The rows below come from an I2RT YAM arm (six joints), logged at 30 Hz.
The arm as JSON. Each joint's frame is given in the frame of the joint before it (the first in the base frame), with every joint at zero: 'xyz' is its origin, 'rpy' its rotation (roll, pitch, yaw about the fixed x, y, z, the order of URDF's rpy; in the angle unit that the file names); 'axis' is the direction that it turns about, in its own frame. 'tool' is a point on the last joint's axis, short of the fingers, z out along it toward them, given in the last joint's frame.
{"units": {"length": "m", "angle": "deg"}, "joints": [
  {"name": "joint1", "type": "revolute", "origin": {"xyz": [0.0, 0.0, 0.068], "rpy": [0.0, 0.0, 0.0]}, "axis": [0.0, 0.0, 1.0]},
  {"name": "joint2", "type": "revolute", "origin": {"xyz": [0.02, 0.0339, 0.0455], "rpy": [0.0, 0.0, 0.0]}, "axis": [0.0, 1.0, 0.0]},
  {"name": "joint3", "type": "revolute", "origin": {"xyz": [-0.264, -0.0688, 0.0], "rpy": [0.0, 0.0, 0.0]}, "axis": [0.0, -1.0, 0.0]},
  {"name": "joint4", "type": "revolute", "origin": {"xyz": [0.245, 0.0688, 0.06], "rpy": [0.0, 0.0, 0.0]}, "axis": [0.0, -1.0, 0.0]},
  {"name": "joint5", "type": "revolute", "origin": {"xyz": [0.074, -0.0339, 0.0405], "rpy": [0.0, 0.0, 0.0]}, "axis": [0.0, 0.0, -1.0]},
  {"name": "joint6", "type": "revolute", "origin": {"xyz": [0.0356, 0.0, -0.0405], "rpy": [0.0, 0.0, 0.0]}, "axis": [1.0, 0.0, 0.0]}
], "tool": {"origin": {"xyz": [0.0, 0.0, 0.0], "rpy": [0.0, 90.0, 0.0]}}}
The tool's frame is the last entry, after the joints.
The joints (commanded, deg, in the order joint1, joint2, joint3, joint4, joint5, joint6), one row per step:
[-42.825, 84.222, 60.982, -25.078, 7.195, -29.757]
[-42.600, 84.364, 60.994, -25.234, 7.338, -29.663]
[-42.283, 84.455, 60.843, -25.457, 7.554, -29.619]
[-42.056, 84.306, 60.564, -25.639, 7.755, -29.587]
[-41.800, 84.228, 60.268, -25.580, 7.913, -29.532]
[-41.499, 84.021, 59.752, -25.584, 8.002, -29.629]
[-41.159, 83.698, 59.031, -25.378, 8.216, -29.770]
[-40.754, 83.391, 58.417, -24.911, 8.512, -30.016]
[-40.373, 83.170, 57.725, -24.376, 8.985, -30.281]
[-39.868, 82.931, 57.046, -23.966, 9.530, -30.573]
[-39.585, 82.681, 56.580, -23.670, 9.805, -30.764]
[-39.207, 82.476, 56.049, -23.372, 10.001, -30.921]
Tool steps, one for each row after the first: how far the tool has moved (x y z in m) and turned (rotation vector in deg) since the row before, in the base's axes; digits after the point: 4 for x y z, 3 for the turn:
[0.0009, 0.0007, -0.0009, 0.153, 0.232, 0.060]
[0.0008, 0.0015, -0.0016, 0.211, 0.429, 0.142]
[-0.0002, 0.0017, -0.0010, 0.109, 0.316, 0.072]
[0.0003, 0.0015, -0.0012, 0.038, 0.169, 0.112]
[-0.0002, 0.0023, -0.0018, 0.120, 0.330, 0.317]
[-0.0004, 0.0026, -0.0021, -0.051, 0.327, 0.309]
[0.0002, 0.0024, -0.0013, -0.371, 0.157, 0.401]
[0.0001, 0.0022, -0.0020, -0.418, 0.327, 0.276]
[0.0004, 0.0028, -0.0020, -0.411, 0.447, 0.374]
[-0.0001, 0.0018, -0.0010, -0.286, 0.175, 0.249]
[0.0002, 0.0023, -0.0015, -0.158, 0.201, 0.370]

